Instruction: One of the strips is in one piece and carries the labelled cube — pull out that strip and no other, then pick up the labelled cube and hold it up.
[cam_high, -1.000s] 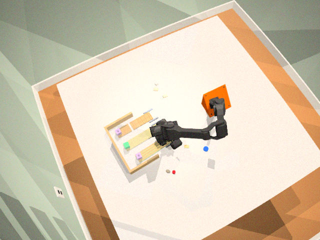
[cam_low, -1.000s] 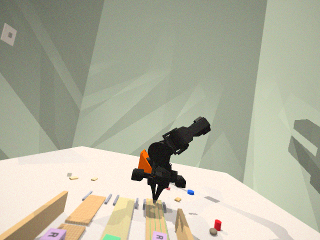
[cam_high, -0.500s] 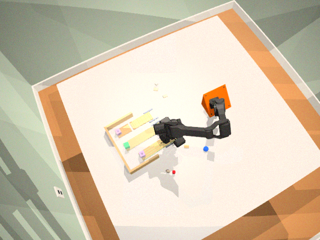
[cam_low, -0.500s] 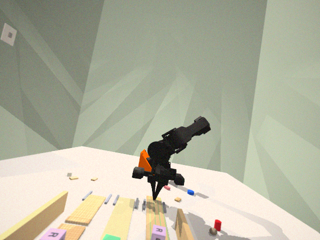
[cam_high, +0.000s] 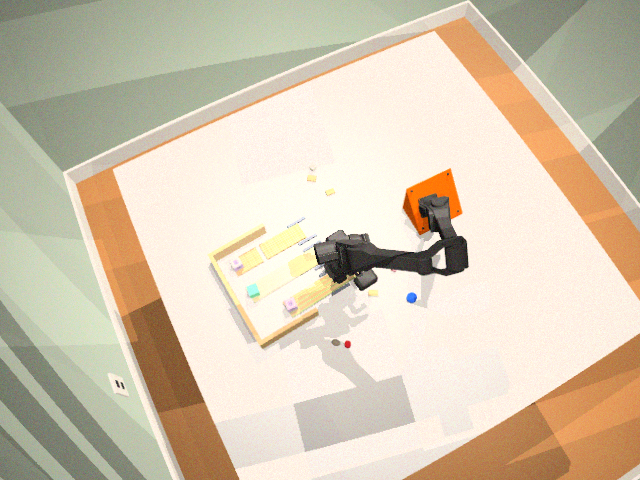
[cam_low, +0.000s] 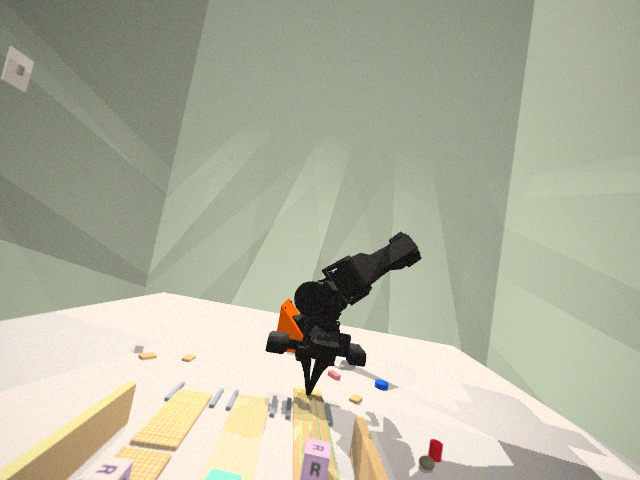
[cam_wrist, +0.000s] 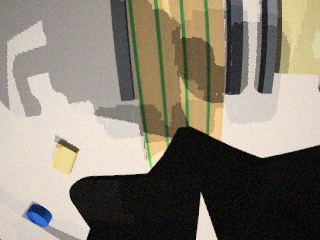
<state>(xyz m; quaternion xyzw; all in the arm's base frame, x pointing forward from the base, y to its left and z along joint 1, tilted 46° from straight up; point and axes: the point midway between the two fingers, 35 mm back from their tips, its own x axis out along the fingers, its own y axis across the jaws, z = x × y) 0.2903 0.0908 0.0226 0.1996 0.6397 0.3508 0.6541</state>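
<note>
My gripper tip is now 100 mm short of the green-lined strip and 20 mm to the right of it. The rest, counted from my gripper tip: pink block: 130 mm behind, 40 mm to the left; then beige pebble: 120 mm ahead, 190 mm to the left; then blue cylinder: 130 mm behind, 150 mm to the left.
</note>
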